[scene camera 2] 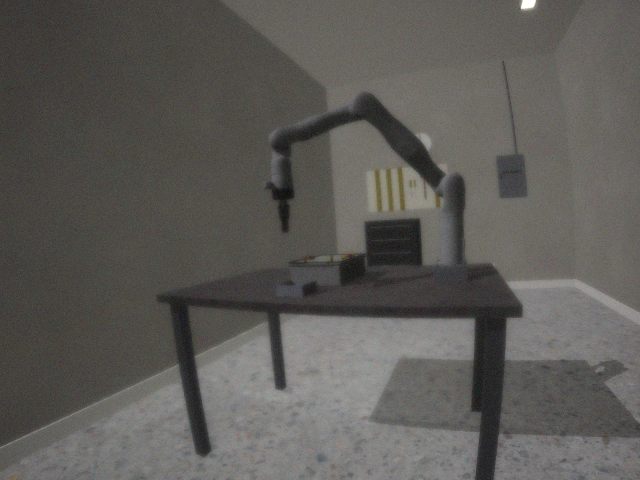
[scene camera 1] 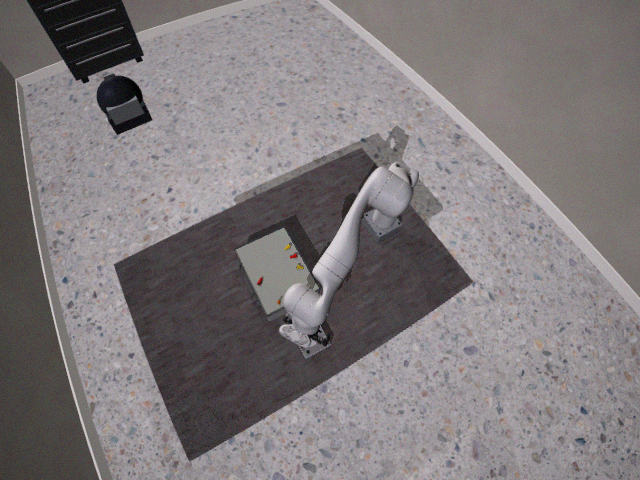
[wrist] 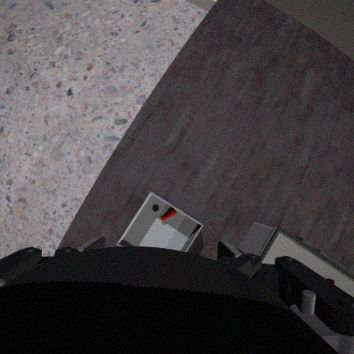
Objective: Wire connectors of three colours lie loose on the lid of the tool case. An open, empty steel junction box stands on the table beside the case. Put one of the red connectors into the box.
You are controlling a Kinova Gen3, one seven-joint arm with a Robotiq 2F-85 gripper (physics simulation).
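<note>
The open steel junction box stands beside the tool case. In the wrist view a red connector shows within the box's outline, near one corner; its exact height is unclear. Two other red connectors, one near the middle of the lid's long edge and one by the yellow ones, lie on the case. My gripper is open and empty, high above the box. The arm and gripper hide part of the box in scene camera 1.
Yellow connectors and an orange connector lie on the case lid. The lid stands well above the box's rim. The dark table's edge runs beyond the box. A black drawer cabinet stands on the floor away from the table.
</note>
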